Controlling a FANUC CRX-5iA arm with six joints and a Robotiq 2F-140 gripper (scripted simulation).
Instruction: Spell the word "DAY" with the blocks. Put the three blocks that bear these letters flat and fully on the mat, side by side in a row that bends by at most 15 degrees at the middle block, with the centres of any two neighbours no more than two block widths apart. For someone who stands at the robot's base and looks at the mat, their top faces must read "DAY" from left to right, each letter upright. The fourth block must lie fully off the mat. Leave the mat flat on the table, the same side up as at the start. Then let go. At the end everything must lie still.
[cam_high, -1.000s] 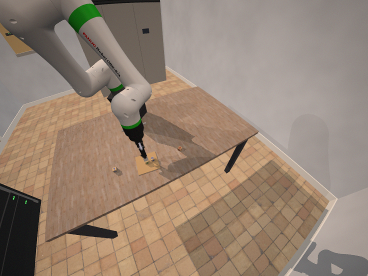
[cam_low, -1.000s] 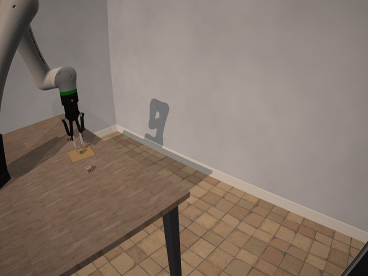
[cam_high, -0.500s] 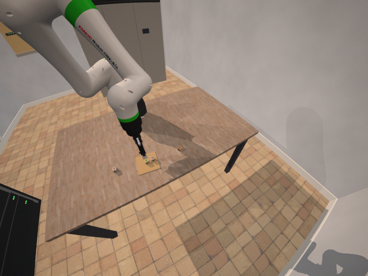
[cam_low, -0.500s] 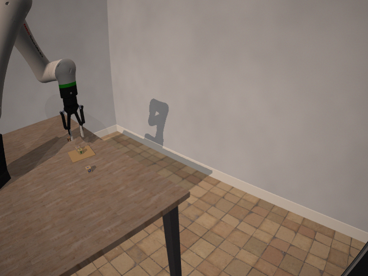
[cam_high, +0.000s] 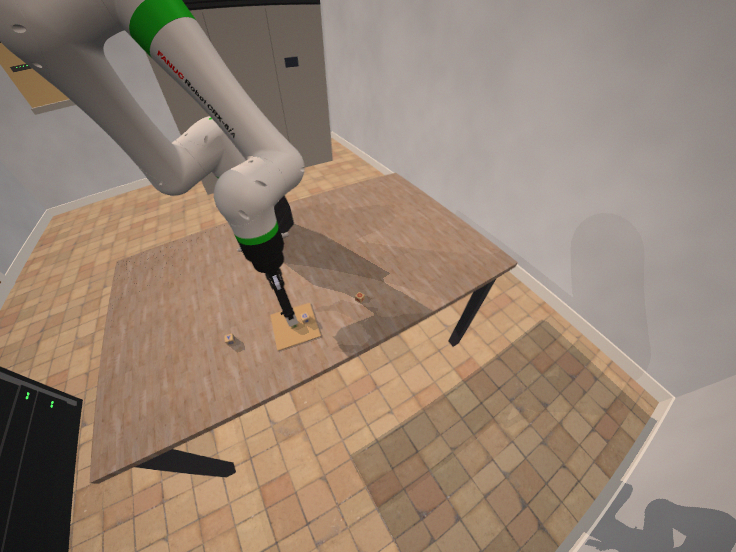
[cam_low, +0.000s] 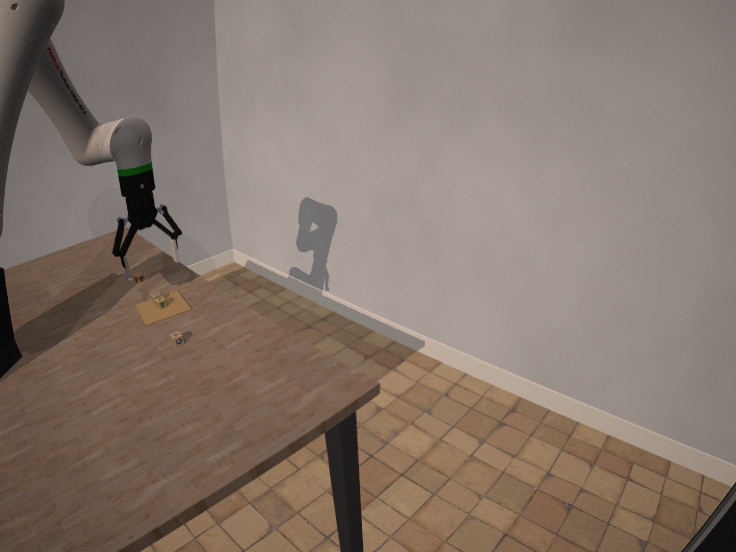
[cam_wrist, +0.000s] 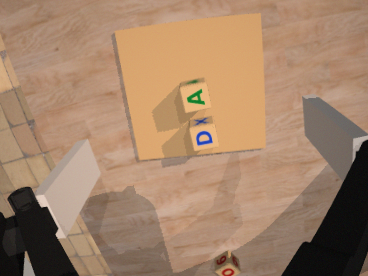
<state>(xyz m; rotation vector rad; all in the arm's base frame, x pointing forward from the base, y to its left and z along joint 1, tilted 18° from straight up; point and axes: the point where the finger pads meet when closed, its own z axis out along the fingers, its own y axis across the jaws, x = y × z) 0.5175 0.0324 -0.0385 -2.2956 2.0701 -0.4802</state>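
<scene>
My gripper is now 21 cm to the left of the Y block, 12 cm above it and 2 cm past it. Round my hand: tan mat: 13 cm below; then O block: 24 cm to the left, 12 cm below, 1 cm behind.
</scene>
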